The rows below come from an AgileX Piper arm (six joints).
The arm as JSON. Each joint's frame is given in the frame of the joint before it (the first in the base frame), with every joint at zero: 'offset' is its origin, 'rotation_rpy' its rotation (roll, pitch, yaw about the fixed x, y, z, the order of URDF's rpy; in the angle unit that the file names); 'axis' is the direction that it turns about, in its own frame. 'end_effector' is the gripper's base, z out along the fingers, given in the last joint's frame.
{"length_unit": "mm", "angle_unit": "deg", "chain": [
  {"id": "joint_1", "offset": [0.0, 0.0, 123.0], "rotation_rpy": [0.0, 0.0, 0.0], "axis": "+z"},
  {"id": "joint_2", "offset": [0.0, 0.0, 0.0], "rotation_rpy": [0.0, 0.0, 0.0], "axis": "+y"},
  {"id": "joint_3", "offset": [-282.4, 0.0, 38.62], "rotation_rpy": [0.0, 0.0, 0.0], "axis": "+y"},
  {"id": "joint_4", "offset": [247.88, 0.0, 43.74], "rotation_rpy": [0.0, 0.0, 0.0], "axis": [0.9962, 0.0, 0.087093]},
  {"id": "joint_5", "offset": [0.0, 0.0, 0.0], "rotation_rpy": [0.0, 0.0, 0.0], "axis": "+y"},
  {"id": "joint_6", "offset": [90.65, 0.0, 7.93], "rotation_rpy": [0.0, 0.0, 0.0], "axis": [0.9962, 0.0, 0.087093]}
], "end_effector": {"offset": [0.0, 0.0, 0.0], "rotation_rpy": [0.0, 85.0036, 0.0]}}
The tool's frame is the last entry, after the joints.
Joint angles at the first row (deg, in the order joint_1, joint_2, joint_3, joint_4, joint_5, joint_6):
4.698 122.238 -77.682 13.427 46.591 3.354
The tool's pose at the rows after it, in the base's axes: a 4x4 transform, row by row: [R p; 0 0 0 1], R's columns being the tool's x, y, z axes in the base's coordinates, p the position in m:
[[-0.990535, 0.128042, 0.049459, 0.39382], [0.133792, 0.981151, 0.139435, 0.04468], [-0.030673, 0.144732, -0.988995, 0.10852], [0, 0, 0, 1]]
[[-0.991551, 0.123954, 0.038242, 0.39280], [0.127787, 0.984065, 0.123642, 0.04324], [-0.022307, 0.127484, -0.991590, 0.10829], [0, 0, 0, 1]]
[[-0.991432, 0.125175, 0.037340, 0.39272], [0.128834, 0.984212, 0.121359, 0.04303], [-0.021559, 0.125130, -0.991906, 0.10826], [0, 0, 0, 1]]
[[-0.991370, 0.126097, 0.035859, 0.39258], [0.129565, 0.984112, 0.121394, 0.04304], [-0.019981, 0.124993, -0.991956, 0.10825], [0, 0, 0, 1]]
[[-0.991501, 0.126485, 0.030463, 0.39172], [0.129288, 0.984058, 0.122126, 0.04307], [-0.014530, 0.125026, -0.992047, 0.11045], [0, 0, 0, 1]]
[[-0.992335, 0.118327, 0.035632, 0.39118], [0.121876, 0.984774, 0.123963, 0.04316], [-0.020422, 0.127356, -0.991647, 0.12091], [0, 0, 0, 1]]
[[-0.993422, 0.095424, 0.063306, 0.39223], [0.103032, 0.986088, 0.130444, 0.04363], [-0.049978, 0.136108, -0.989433, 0.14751], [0, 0, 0, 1]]
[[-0.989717, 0.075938, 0.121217, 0.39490], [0.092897, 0.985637, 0.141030, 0.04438], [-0.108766, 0.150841, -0.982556, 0.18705], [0, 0, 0, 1]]
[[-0.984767, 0.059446, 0.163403, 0.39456], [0.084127, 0.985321, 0.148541, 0.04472], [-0.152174, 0.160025, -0.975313, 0.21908], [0, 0, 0, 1]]
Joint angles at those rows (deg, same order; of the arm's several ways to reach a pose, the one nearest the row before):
4.698 122.238 -77.682 10.559 47.415 5.311
4.697 122.237 -77.682 9.295 48.033 5.881
4.697 122.238 -77.683 9.116 48.082 6.065
4.698 122.238 -77.681 9.116 48.165 6.119
4.697 121.924 -77.700 9.116 48.804 6.180
4.698 120.595 -78.077 9.034 50.194 5.973
4.698 117.650 -79.768 8.969 53.189 5.288
4.698 113.904 -83.173 8.969 56.916 5.163
4.698 111.106 -86.199 8.925 60.218 5.096

